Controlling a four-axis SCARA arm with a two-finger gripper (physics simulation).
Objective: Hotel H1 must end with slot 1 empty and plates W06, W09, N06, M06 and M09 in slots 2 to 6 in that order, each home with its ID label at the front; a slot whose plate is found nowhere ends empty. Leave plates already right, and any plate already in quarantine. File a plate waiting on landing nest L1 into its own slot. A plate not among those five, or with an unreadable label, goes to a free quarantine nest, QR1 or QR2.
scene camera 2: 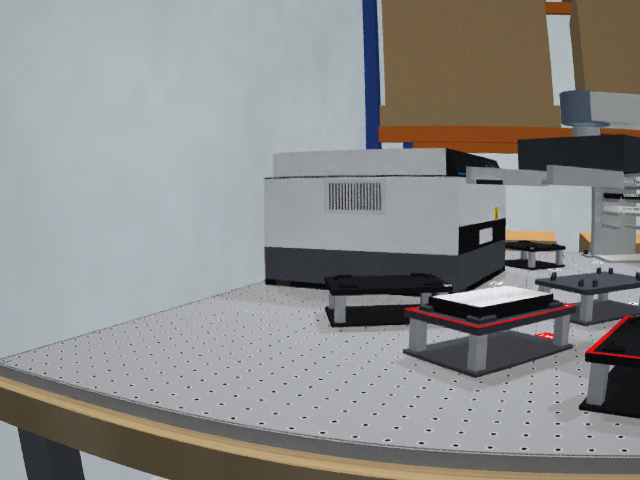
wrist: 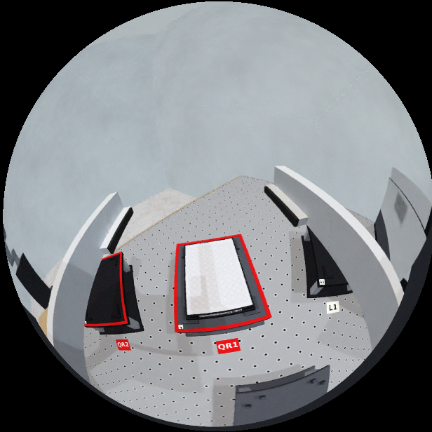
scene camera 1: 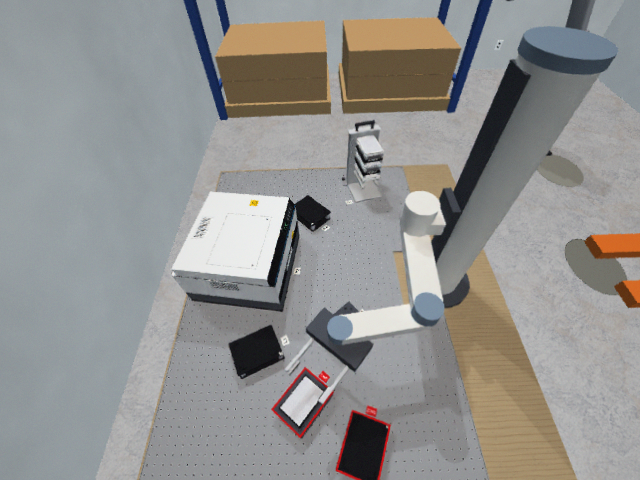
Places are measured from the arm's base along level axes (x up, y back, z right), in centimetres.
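Pixels of known places: gripper, fingertip midpoint: point(scene camera 2: 507, 174) point(scene camera 1: 303, 386).
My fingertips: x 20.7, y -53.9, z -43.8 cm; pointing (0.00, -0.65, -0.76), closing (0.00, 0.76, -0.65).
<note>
For each thing: its middle in the pictures, then the offset to it from my fingertips.
- white-topped plate, body centre: point(scene camera 2: 494, 301) point(scene camera 1: 302, 400) dx -13.7, dy -1.2, dz -1.2 cm
- nest QR1, body centre: point(scene camera 2: 493, 327) point(scene camera 1: 303, 401) dx -16.7, dy -1.1, dz -1.2 cm
- Nest QR2, body centre: point(scene camera 1: 363, 447) dx -16.7, dy +16.8, dz -13.9 cm
- Landing nest L1, body centre: point(scene camera 2: 386, 297) point(scene camera 1: 256, 350) dx -16.7, dy -18.0, dz +15.4 cm
- Hotel H1, body centre: point(scene camera 2: 616, 195) point(scene camera 1: 363, 160) dx -2.0, dy +27.2, dz +100.3 cm
- white instrument, body centre: point(scene camera 2: 397, 216) point(scene camera 1: 242, 249) dx -7.1, dy -25.8, dz +52.9 cm
- black nest, body centre: point(scene camera 2: 527, 253) point(scene camera 1: 310, 212) dx -16.7, dy +0.9, dz +80.8 cm
- dark grey nest, body centre: point(scene camera 2: 596, 292) point(scene camera 1: 343, 328) dx -16.5, dy +13.4, dz +22.7 cm
A white-topped plate point(scene camera 1: 302, 401) point(scene camera 2: 491, 297) point(wrist: 217, 277) lies flat on nest QR1 point(scene camera 1: 281, 417) point(scene camera 2: 516, 322) point(wrist: 259, 295). Its front label is too small to read. My gripper point(scene camera 1: 309, 381) point(scene camera 2: 506, 176) point(wrist: 193, 187) is part open and empty, raised above the nests, with its fingers apart and clear of the plate. Nest QR2 point(scene camera 1: 363, 446) point(scene camera 2: 620, 338) point(wrist: 107, 295) bears no plate. Landing nest L1 point(scene camera 1: 256, 351) point(scene camera 2: 387, 283) point(wrist: 327, 265) bears no plate. Hotel H1 point(scene camera 1: 351, 155) point(scene camera 2: 597, 222) holds several plates; their IDs are unreadable and it is partly cut off in scene camera 2.
A white instrument point(scene camera 1: 240, 240) point(scene camera 2: 361, 217) stands at the left of the table. A black nest point(scene camera 1: 311, 211) point(scene camera 2: 535, 246) stands behind it. A dark grey nest point(scene camera 1: 348, 308) point(scene camera 2: 589, 282) point(wrist: 282, 400) stands partly under my gripper body. The arm column point(scene camera 1: 516, 155) stands at the right.
</note>
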